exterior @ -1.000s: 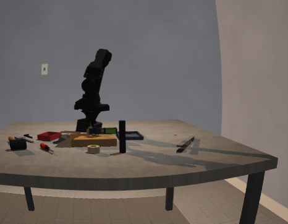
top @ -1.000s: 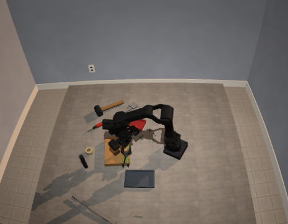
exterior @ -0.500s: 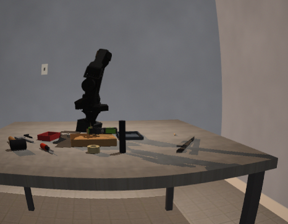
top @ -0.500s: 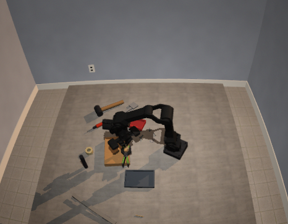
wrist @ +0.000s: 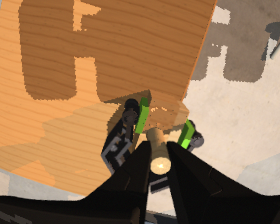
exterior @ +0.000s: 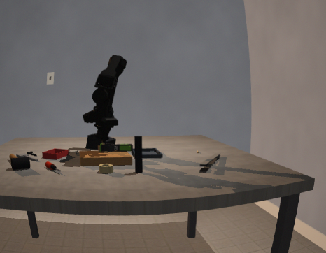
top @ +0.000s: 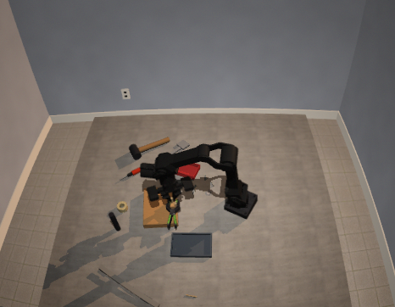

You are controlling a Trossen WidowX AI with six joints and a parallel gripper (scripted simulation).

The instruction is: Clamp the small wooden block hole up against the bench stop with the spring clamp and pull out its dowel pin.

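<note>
Right now the dowel pin is 40 mm below my hand. The rest, counted from my hand: wooden board (90 mm below, 60 mm ahead, 10 mm to the left); bench stop (60 mm below, 10 mm to the right, 10 mm behind); small wooden block (60 mm below).
</note>
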